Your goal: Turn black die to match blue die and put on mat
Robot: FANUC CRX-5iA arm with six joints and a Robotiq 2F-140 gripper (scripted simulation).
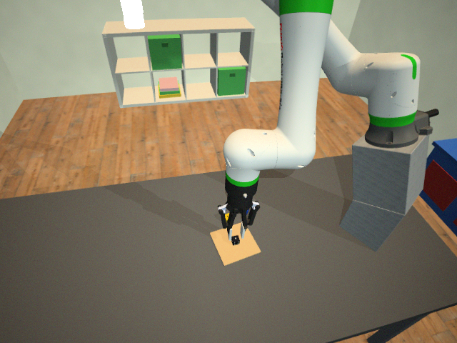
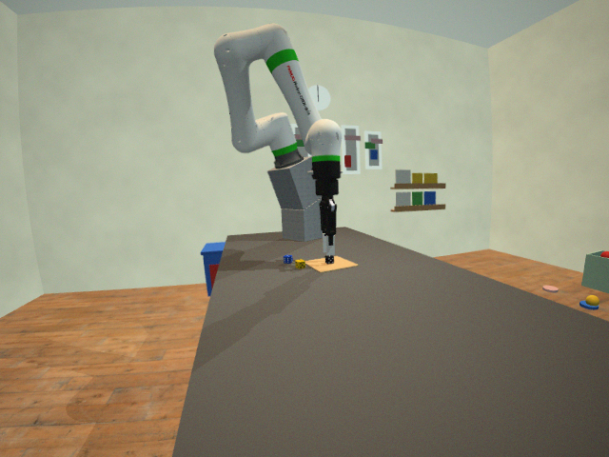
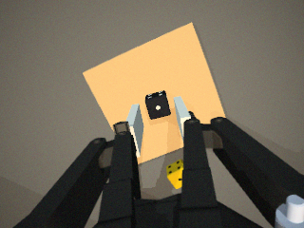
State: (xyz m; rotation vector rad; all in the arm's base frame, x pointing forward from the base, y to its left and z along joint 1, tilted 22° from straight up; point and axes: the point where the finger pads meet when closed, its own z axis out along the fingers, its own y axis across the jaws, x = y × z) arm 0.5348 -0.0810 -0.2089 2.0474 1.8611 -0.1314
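Right now the black die is 50 mm below my hand. The rest, counted from my hand: blue die 120 mm to the right, 80 mm behind, 60 mm below; yellow die 100 mm to the right, 60 mm below; tan mat 70 mm below.
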